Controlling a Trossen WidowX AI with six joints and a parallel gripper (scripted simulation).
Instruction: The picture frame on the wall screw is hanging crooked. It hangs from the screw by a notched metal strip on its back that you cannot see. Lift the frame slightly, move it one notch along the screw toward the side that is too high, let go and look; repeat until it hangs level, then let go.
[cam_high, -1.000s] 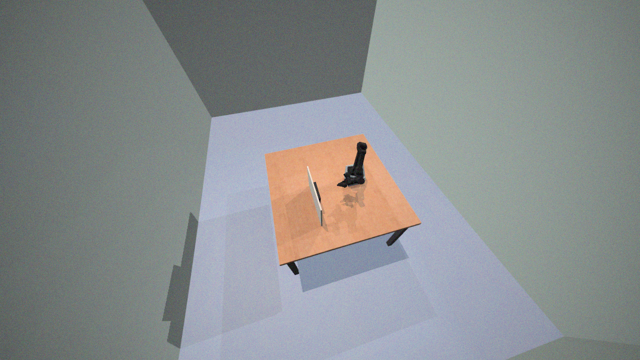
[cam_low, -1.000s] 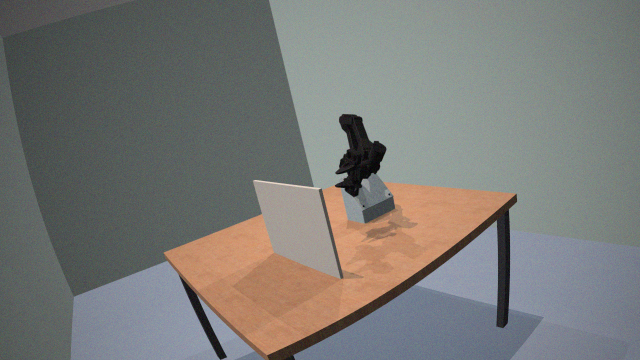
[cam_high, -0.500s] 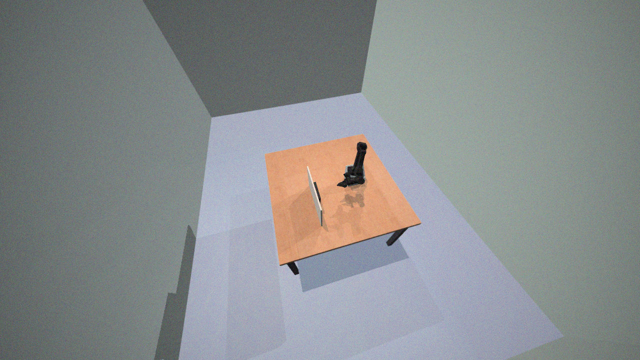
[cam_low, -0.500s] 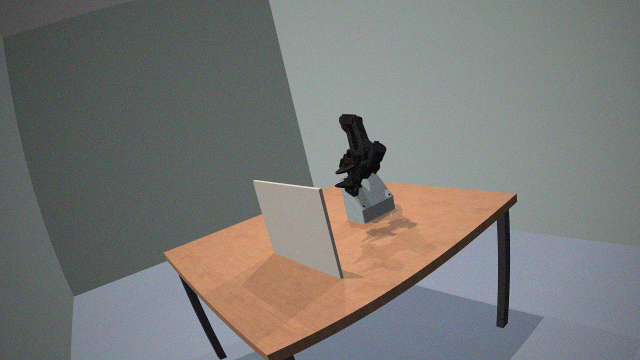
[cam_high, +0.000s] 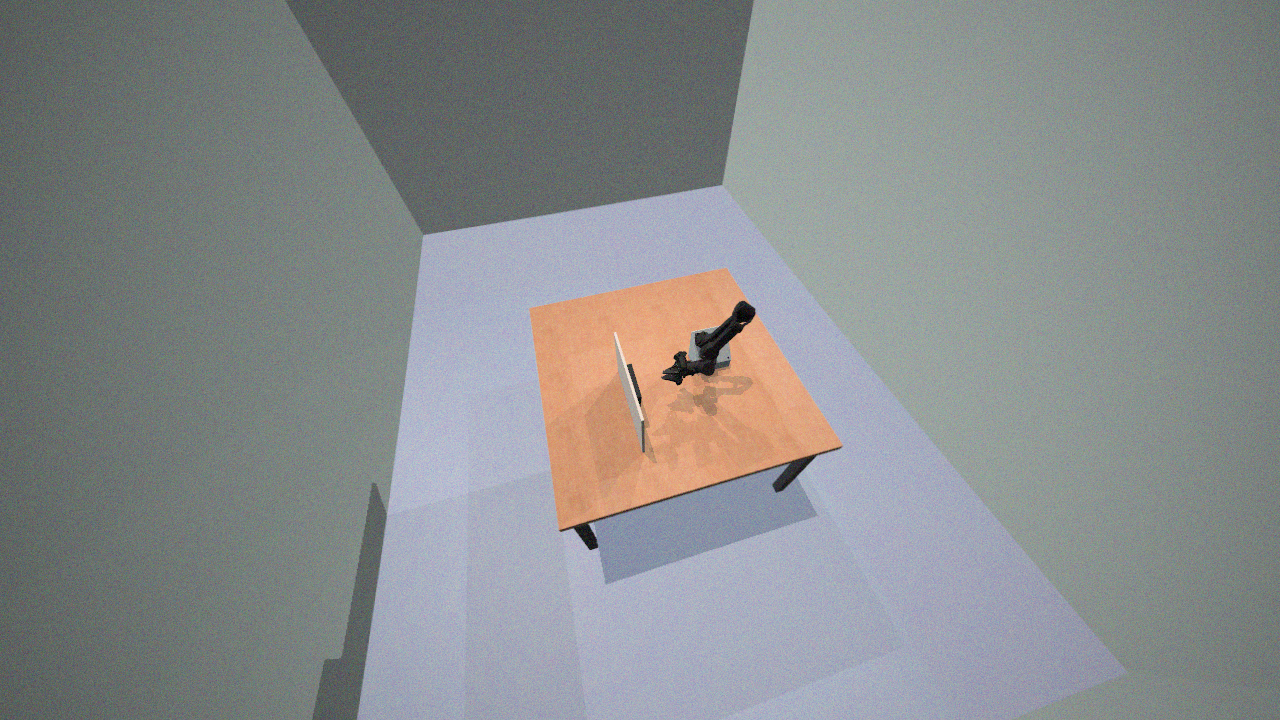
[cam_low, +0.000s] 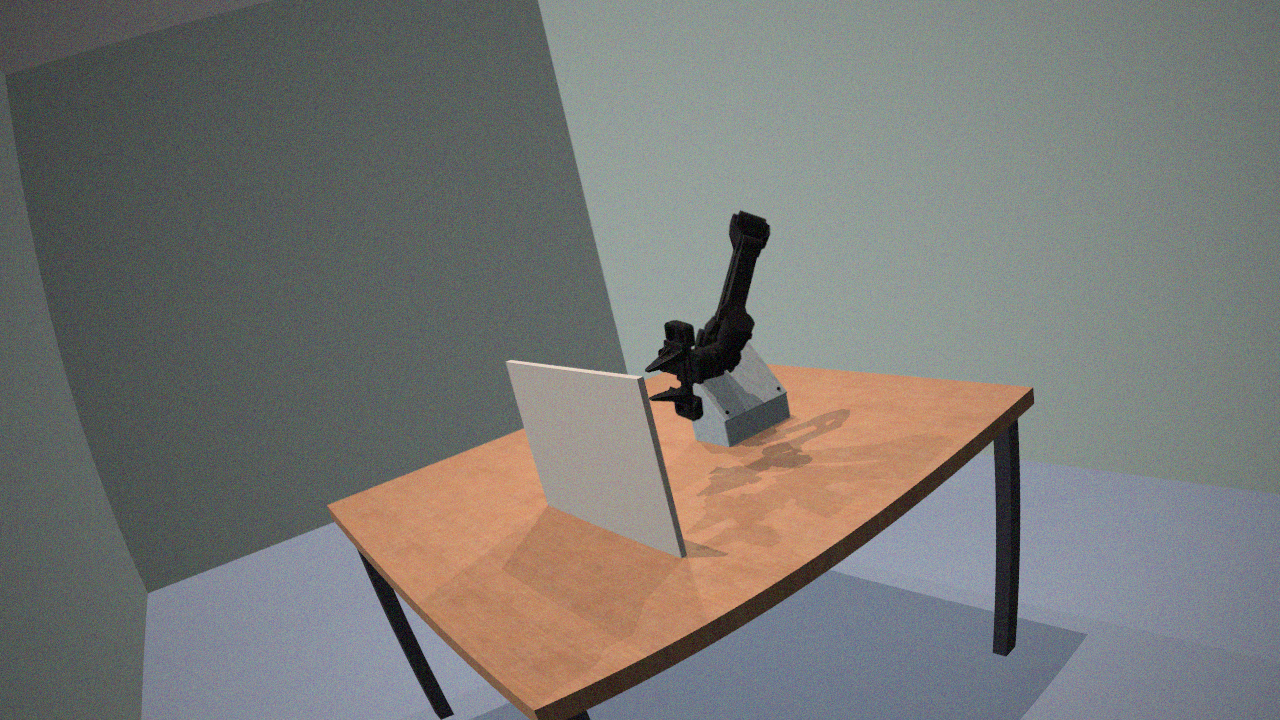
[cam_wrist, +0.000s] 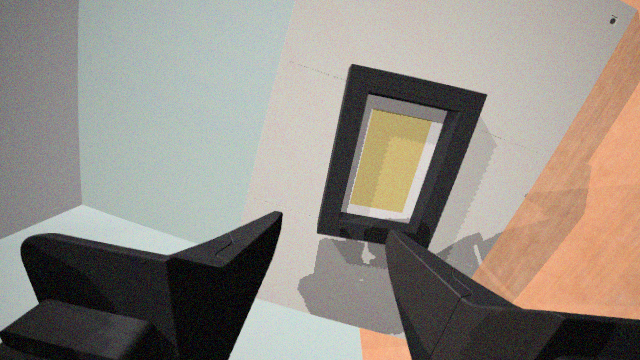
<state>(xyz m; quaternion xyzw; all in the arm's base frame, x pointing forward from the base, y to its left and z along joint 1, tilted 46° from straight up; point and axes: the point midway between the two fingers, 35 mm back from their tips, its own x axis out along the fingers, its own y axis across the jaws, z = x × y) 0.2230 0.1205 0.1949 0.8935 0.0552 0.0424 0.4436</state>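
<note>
The picture frame is 14 cm ahead of my gripper tip and 6 cm below it. Also, from my gripper tip: wall panel (15 cm ahead, 7 cm below, 2 cm to the left).
</note>
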